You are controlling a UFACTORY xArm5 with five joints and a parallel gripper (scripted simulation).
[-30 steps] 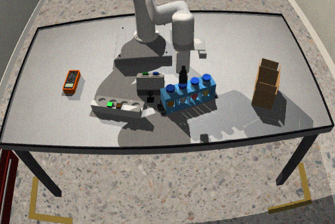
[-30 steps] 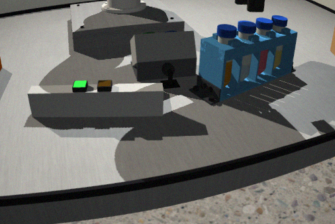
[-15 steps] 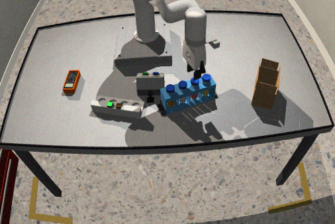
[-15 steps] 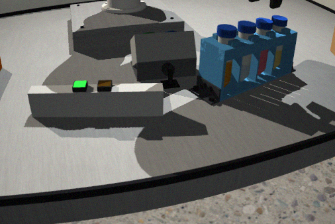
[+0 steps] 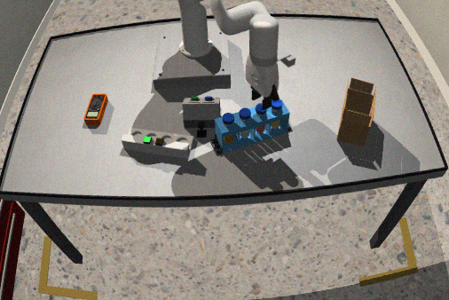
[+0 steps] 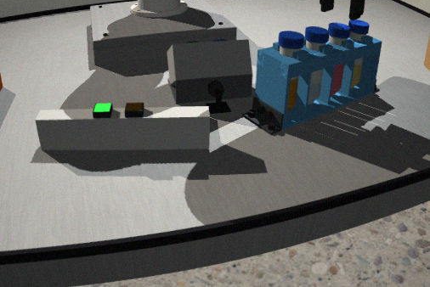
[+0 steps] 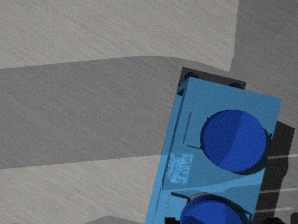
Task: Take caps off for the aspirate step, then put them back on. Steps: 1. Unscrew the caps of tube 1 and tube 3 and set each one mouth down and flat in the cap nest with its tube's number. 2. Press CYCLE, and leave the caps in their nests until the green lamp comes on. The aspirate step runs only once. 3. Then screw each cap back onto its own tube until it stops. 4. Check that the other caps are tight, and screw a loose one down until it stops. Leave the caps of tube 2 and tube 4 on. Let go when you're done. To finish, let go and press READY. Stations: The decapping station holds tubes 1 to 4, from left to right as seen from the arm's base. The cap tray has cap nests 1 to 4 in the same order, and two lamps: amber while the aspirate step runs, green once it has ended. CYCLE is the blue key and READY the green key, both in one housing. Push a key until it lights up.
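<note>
Right now my hand is 5 cm above the blue cap. Also, from my hand: blue key (16 cm to the right, 10 cm behind, 9 cm below); green key (20 cm to the right, 10 cm behind, 9 cm below); grey key housing (18 cm to the right, 11 cm below, 8 cm behind).
</note>
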